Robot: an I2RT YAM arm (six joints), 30 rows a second.
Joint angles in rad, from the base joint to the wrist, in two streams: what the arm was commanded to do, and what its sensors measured. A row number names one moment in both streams.
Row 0, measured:
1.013, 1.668, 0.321, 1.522, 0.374, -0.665
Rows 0 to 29, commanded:
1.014, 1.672, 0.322, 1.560, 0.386, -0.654
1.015, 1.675, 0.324, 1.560, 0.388, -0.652
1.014, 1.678, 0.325, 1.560, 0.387, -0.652
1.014, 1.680, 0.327, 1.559, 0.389, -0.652
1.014, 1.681, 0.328, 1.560, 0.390, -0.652
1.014, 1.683, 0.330, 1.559, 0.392, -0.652
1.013, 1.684, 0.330, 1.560, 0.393, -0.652
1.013, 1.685, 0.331, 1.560, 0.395, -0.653
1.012, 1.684, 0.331, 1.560, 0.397, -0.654
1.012, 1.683, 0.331, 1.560, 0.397, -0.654
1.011, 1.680, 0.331, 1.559, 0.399, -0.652
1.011, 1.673, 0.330, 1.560, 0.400, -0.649
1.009, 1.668, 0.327, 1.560, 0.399, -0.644
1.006, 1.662, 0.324, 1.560, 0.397, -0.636
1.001, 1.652, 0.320, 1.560, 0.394, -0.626
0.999, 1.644, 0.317, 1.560, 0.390, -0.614
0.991, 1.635, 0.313, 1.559, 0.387, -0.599
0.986, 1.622, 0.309, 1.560, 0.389, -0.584
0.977, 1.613, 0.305, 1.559, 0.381, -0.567
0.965, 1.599, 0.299, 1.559, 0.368, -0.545
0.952, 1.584, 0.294, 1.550, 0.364, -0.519
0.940, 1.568, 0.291, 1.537, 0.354, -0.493
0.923, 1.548, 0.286, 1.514, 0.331, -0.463
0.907, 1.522, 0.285, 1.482, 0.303, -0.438
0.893, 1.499, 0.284, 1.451, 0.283, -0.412
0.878, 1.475, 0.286, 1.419, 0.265, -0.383
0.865, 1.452, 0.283, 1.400, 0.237, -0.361
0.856, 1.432, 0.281, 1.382, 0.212, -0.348
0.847, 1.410, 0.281, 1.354, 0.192, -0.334
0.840, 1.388, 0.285, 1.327, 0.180, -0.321
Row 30, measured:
0.855, 1.423, 0.286, 1.407, 0.262, -0.410
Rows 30 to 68, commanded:
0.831, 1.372, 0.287, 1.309, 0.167, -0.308
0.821, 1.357, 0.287, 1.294, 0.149, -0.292
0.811, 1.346, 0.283, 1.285, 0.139, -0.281
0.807, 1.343, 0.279, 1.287, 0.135, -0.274
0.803, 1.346, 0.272, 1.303, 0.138, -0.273
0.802, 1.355, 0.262, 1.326, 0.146, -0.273
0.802, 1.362, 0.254, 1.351, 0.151, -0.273
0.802, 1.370, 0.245, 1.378, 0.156, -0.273
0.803, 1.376, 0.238, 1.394, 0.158, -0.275
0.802, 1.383, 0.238, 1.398, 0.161, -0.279
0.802, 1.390, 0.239, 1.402, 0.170, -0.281
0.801, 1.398, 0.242, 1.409, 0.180, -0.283
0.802, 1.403, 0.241, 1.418, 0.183, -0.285
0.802, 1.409, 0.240, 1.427, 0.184, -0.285
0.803, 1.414, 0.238, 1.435, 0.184, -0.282
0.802, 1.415, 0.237, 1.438, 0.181, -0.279
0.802, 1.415, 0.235, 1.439, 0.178, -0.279
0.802, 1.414, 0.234, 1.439, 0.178, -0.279
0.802, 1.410, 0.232, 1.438, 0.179, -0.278
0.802, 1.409, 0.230, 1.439, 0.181, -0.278
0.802, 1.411, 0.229, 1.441, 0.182, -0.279
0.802, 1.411, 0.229, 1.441, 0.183, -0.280
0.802, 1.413, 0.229, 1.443, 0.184, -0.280
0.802, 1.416, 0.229, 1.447, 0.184, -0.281
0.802, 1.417, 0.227, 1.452, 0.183, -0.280
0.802, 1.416, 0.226, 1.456, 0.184, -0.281
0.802, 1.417, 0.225, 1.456, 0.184, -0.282
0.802, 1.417, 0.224, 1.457, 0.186, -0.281
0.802, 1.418, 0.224, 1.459, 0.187, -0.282
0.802, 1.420, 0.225, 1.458, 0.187, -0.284
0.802, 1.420, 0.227, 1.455, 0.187, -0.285
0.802, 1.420, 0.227, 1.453, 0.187, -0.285
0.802, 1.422, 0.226, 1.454, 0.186, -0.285
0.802, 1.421, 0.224, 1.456, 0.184, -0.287
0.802, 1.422, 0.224, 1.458, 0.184, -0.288
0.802, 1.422, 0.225, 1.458, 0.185, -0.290
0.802, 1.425, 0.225, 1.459, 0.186, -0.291
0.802, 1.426, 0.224, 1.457, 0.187, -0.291
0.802, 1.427, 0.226, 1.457, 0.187, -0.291
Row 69, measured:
0.803, 1.422, 0.231, 1.426, 0.181, -0.285
